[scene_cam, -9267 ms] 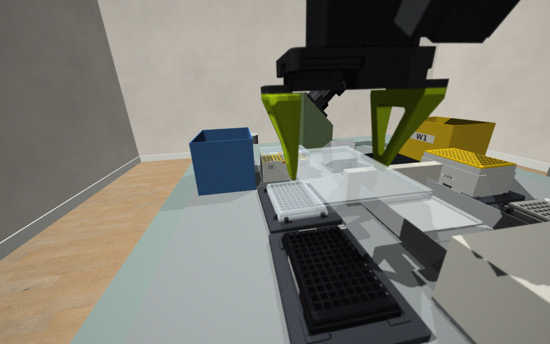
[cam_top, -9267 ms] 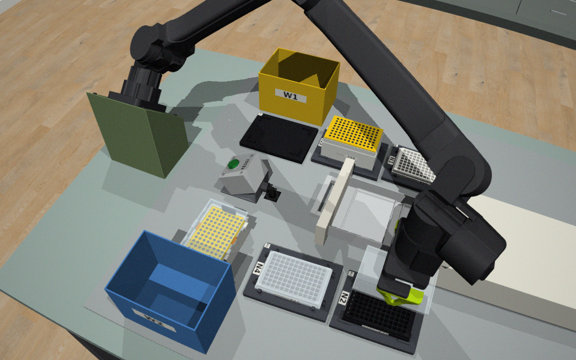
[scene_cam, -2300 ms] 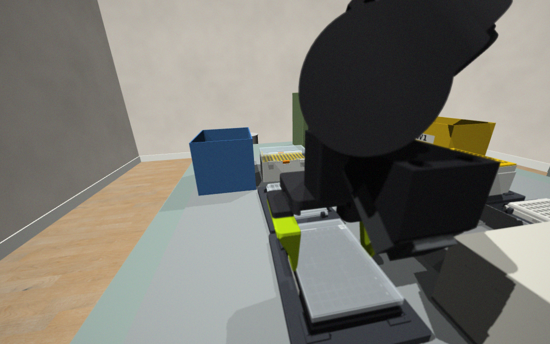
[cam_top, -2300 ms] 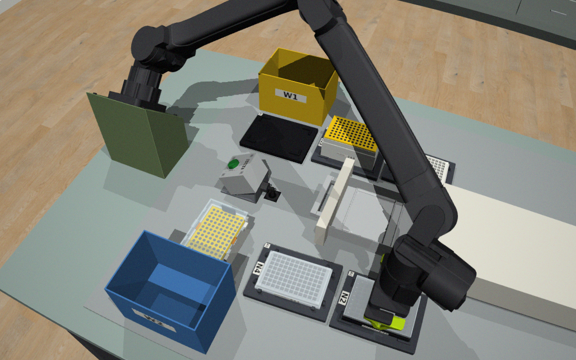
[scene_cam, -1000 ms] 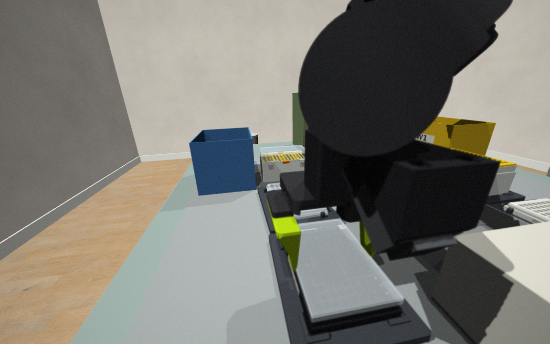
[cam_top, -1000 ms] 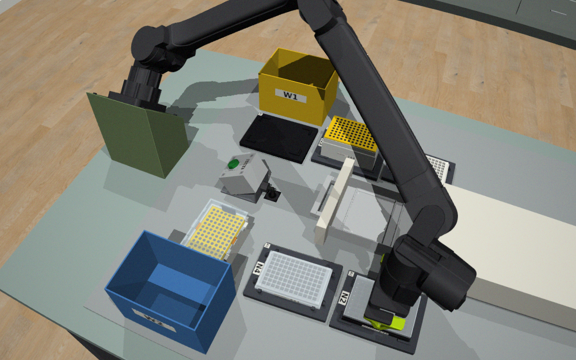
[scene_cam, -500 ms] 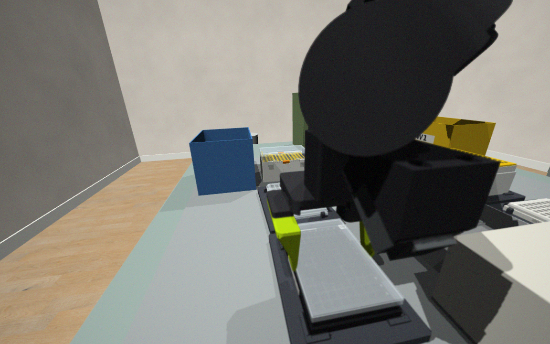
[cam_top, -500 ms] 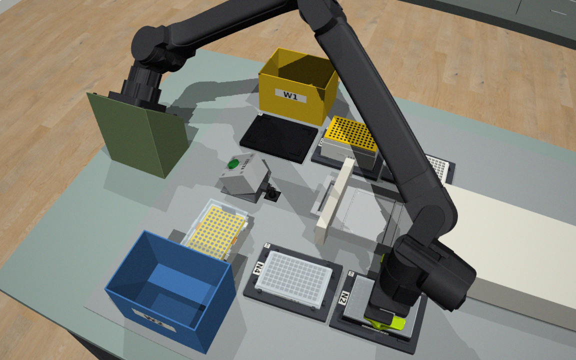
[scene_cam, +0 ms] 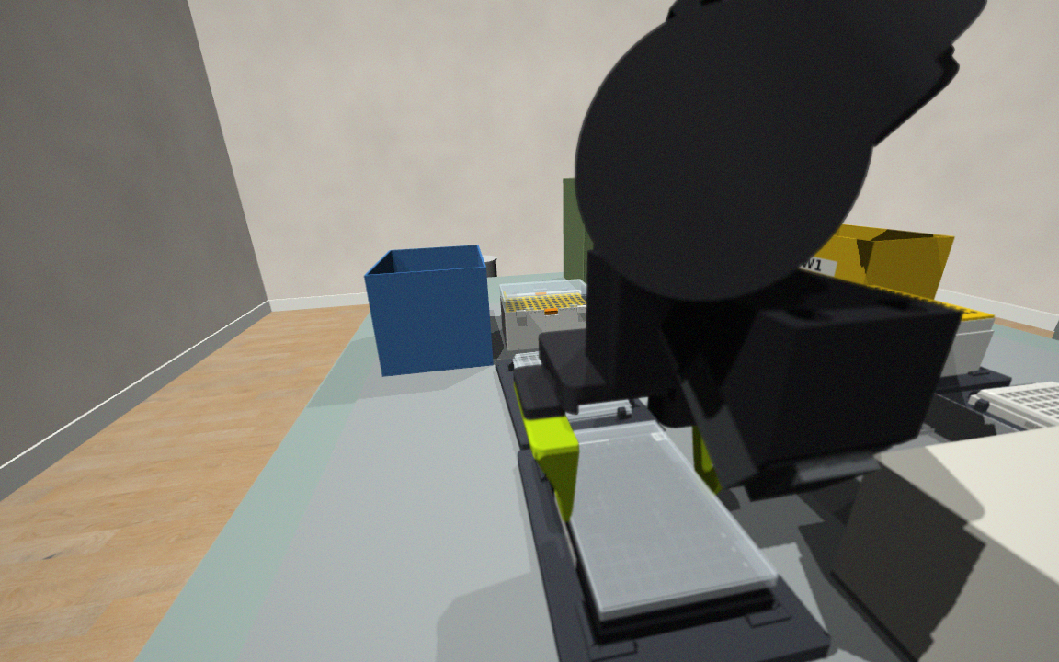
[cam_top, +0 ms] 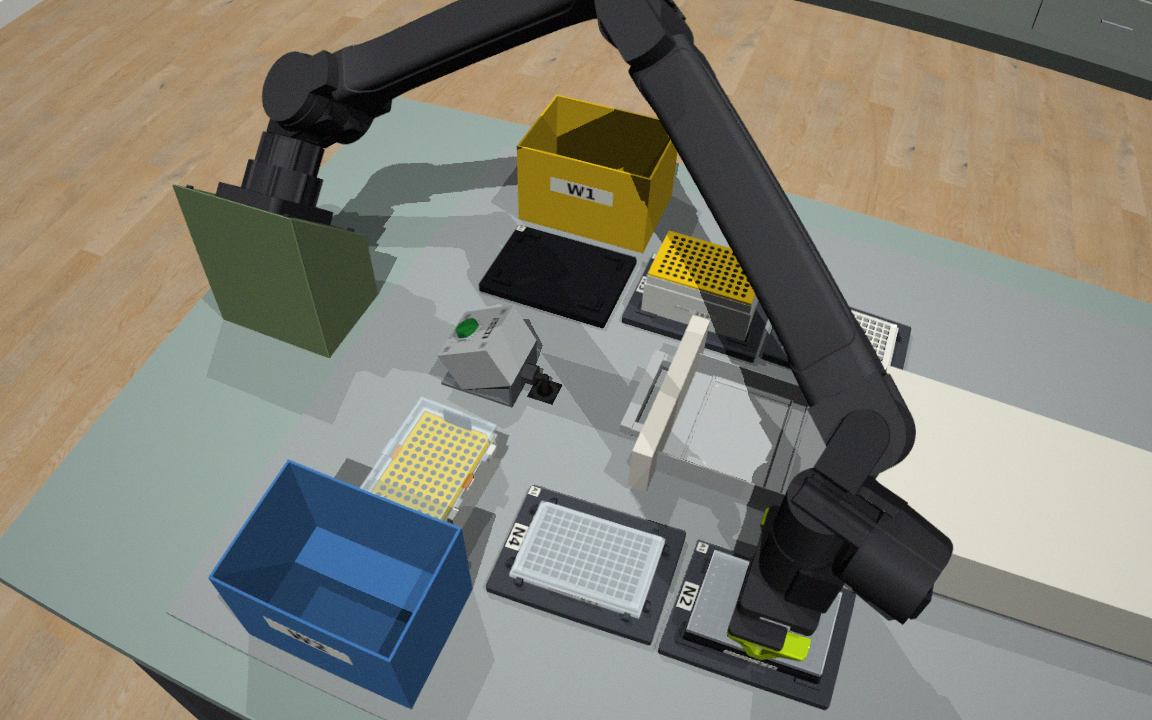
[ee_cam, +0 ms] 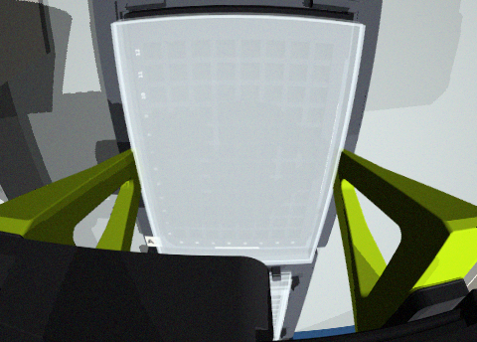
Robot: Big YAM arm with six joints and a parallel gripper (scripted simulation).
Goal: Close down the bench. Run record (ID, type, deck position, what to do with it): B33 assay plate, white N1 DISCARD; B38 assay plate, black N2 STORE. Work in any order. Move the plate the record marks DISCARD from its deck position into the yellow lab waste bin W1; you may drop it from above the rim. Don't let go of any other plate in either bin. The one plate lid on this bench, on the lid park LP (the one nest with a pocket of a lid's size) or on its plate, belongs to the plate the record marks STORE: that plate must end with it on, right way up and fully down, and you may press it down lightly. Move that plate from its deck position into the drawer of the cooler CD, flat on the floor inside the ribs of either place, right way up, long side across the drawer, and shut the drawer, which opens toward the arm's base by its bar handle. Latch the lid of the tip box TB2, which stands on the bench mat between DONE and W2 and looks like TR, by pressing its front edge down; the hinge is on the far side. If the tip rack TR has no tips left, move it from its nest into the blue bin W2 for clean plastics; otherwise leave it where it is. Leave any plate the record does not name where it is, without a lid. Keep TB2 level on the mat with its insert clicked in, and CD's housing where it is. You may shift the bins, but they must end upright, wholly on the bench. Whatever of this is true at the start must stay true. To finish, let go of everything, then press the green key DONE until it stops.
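Now: the plate lid right at my hand. Also, from my hand: nest N2: 3 cm below; clear plate: 18 cm behind, 2 cm below; black plate: 2 cm below.
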